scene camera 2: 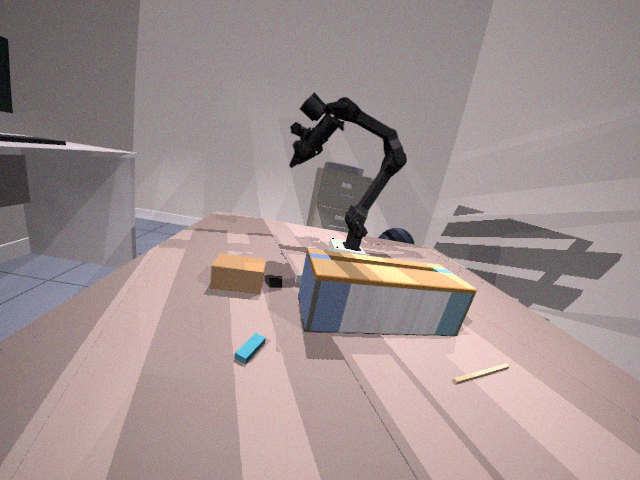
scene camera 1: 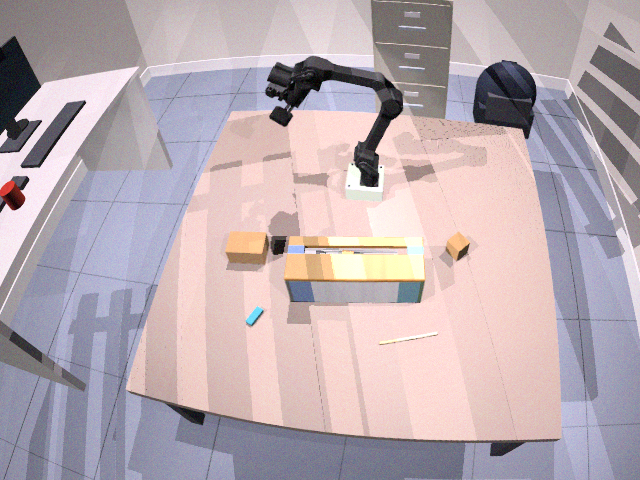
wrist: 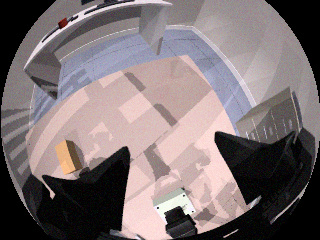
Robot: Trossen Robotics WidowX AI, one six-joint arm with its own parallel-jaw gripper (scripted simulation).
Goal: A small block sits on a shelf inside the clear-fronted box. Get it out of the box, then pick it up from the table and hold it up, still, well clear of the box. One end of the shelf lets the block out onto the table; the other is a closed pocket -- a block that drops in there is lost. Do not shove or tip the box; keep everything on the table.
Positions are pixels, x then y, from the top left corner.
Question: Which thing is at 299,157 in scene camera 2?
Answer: My gripper.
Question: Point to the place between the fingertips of my gripper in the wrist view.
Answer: At 173,144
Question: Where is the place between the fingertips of my gripper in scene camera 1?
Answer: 284,111
